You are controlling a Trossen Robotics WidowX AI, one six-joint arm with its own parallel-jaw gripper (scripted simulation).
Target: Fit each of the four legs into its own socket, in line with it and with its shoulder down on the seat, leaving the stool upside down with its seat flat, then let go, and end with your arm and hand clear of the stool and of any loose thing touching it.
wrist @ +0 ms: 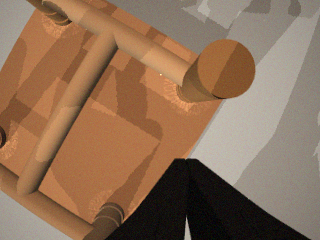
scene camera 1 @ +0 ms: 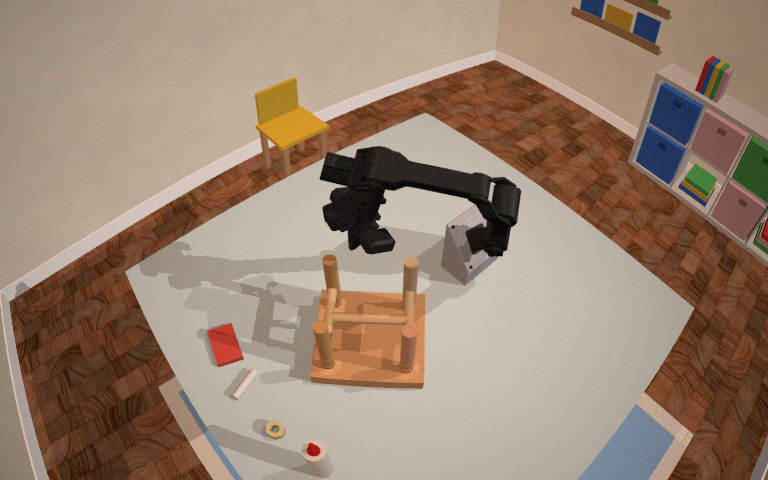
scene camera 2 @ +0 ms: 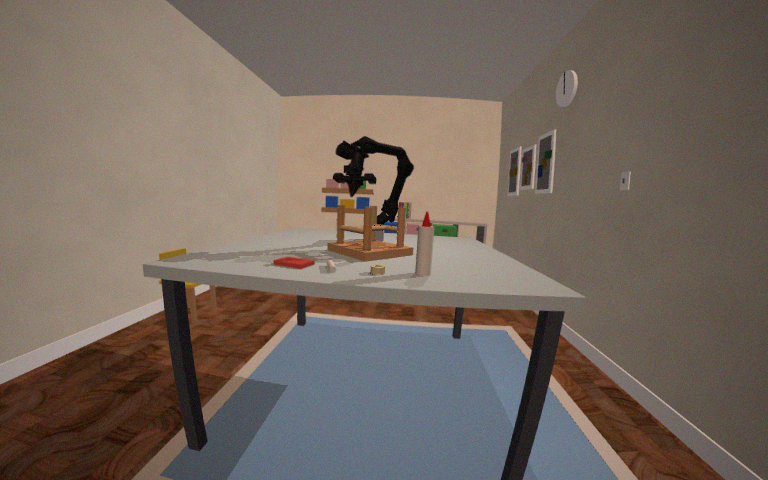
In view: my gripper (scene camera 1: 351, 249), a red block (scene camera 1: 223, 340) and a glue bottle (scene camera 2: 425, 232).
My gripper also shows in the wrist view (wrist: 184, 169). The wrist view misses the red block: it is out of frame. The wrist view misses the glue bottle: it is out of frame.
